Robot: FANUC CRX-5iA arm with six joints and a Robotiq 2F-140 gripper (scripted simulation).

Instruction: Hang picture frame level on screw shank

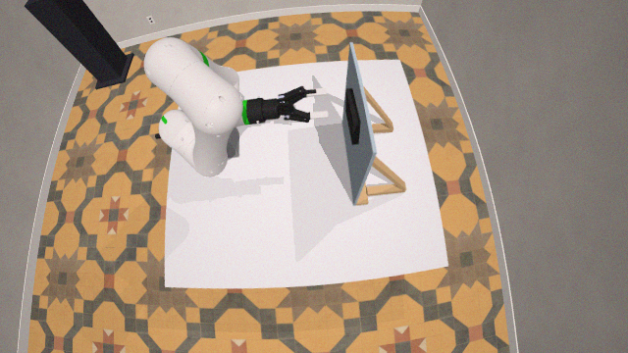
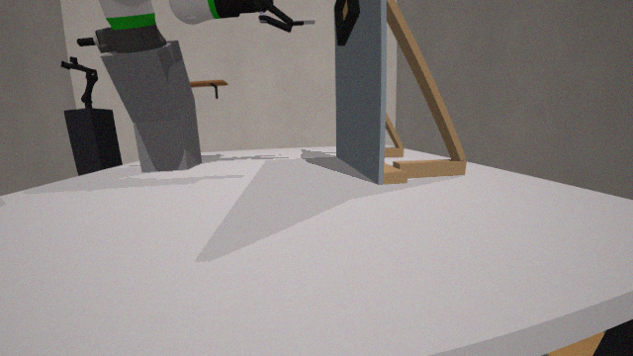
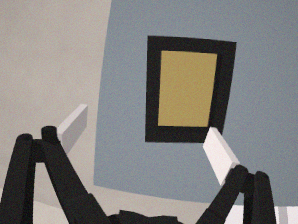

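Right now my hand is 11 cm short of the picture frame, 3 cm to the left of it and 5 cm above it. Round my hand: grey-blue board (12 cm ahead, 1 cm to the right, 22 cm below).
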